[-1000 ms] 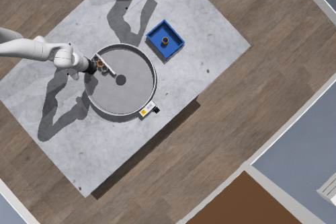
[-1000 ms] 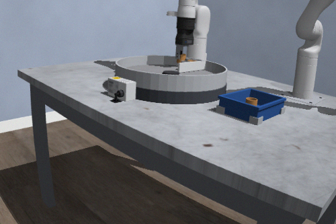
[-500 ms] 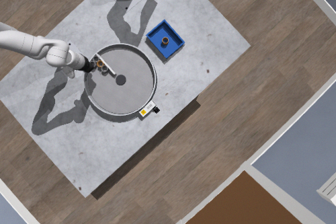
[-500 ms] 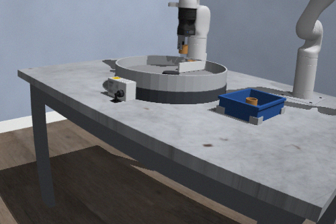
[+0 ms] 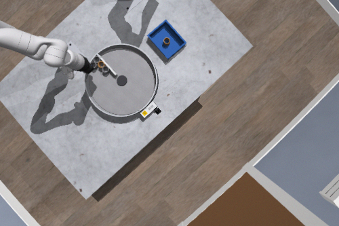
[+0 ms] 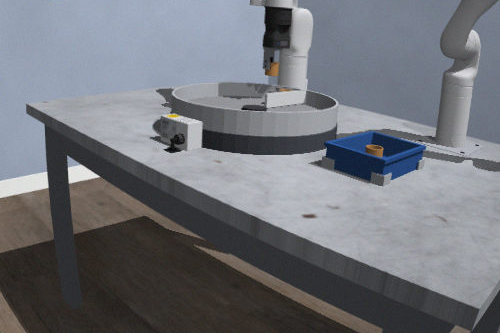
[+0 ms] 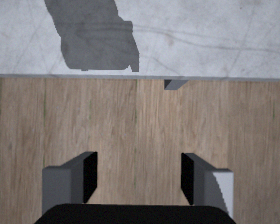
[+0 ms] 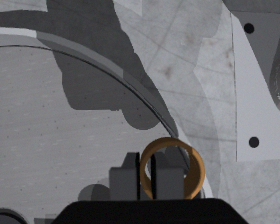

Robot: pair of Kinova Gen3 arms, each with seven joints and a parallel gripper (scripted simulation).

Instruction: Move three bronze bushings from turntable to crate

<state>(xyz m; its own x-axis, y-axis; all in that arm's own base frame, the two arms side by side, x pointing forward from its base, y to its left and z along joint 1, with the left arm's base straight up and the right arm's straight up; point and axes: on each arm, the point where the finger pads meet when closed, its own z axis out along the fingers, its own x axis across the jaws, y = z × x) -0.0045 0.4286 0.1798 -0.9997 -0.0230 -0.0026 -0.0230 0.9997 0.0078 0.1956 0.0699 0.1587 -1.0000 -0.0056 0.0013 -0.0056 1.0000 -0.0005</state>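
Observation:
Now: right hand 18 cm short of the blue crate, 44 cm to the right of it and 13 cm above it. Round my right hand: turntable (15 cm ahead, 8 cm to the left, 11 cm below).

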